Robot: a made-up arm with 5 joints. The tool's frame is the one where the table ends. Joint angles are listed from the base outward.
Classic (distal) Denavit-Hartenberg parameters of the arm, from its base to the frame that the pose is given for. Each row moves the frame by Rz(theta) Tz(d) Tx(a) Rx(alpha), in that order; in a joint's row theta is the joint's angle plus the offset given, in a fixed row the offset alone. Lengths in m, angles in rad.
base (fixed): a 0, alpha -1.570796, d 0.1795, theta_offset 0
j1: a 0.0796, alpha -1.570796, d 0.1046, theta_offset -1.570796
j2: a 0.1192, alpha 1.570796, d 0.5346, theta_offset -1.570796
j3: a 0.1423, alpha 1.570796, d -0.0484, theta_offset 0
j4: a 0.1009, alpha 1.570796, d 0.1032, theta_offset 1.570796
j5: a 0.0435, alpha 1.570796, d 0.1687, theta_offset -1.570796
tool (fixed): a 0, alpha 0, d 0.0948, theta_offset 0
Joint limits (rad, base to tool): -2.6..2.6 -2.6..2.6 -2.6..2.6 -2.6..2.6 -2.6..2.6
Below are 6 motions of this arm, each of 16 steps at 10 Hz.
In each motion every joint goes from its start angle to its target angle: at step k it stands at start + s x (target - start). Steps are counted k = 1, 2, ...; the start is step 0. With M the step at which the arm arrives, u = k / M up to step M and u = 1 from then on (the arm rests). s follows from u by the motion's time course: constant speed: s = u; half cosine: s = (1 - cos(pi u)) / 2; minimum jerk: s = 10 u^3 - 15 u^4 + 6 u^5.
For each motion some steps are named. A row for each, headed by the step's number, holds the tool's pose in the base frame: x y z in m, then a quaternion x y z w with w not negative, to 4 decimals.
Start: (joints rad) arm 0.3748 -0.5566 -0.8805 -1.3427 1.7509
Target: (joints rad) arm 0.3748 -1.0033 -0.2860 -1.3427 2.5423
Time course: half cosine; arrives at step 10
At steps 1, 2, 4, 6, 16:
1: 0.2658 0.4726 0.1327 0.1072 0.9019 0.4061 0.1007
2: 0.2617 0.4806 0.1138 0.0990 0.9108 0.3899 0.0922
4: 0.2500 0.5008 0.0436 0.0731 0.9386 0.3316 0.0613
6: 0.2417 0.5075 -0.0477 0.0482 0.9649 0.2574 0.0221
16: 0.2419 0.4916 -0.1494 -0.0294 -0.9842 -0.1736 0.0213

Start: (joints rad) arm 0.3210 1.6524 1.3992 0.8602 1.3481
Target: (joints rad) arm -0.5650 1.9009 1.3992 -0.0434 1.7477
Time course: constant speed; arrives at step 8
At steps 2, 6, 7, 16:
2: 0.7527 0.2387 0.3633 0.4626 0.8834 0.0514 0.0543
6: 0.6652 0.1838 0.7222 0.5937 0.7476 0.2868 0.0802
7: 0.6157 0.1639 0.8043 0.6051 0.7086 0.3546 0.0772
16: 0.5561 0.1417 0.8800 0.6075 0.6685 0.4233 0.0704

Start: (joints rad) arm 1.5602 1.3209 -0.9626 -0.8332 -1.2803
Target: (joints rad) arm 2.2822 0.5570 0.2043 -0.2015 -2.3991
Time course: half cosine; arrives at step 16
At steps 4, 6, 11, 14, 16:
4: 0.2853 0.0524 -0.0366 0.3871 -0.0316 -0.7576 0.5246
6: 0.3120 0.1413 -0.0832 0.1902 -0.0166 -0.7568 0.6251
11: 0.1560 0.4423 -0.2800 -0.2499 -0.0176 -0.4443 0.8601
14: -0.0078 0.5344 -0.3172 -0.3221 -0.0323 -0.2393 0.9154
16: -0.0464 0.5491 -0.3186 -0.3284 -0.0360 -0.1946 0.9236

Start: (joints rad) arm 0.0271 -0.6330 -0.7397 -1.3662 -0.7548
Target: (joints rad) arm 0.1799 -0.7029 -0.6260 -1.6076 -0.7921
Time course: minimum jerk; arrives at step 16
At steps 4, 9, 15, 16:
4: 0.3227 0.3595 0.3223 0.3887 -0.0212 0.0390 0.9203
9: 0.3459 0.3605 0.2906 0.4118 -0.0015 -0.0317 0.9107
15: 0.3603 0.3595 0.2648 0.4257 0.0107 -0.0840 0.9009
16: 0.3604 0.3595 0.2646 0.4258 0.0107 -0.0843 0.9008

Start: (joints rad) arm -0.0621 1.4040 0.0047 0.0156 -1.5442
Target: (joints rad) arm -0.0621 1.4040 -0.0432 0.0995 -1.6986
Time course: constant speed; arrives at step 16
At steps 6, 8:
6: 0.2999 0.1947 0.6940 0.4540 -0.5786 -0.4333 0.5209
8: 0.2975 0.1979 0.6912 0.4484 -0.5873 -0.4332 0.5160

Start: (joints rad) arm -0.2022 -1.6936 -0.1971 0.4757 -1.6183
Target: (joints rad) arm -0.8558 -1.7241 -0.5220 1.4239 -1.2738
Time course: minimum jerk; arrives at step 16
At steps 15, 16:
15: 0.2387 -0.0395 0.3823 -0.8918 0.0206 0.4507 0.0329
16: 0.2383 -0.0394 0.3830 -0.8922 0.0214 0.4500 0.0323

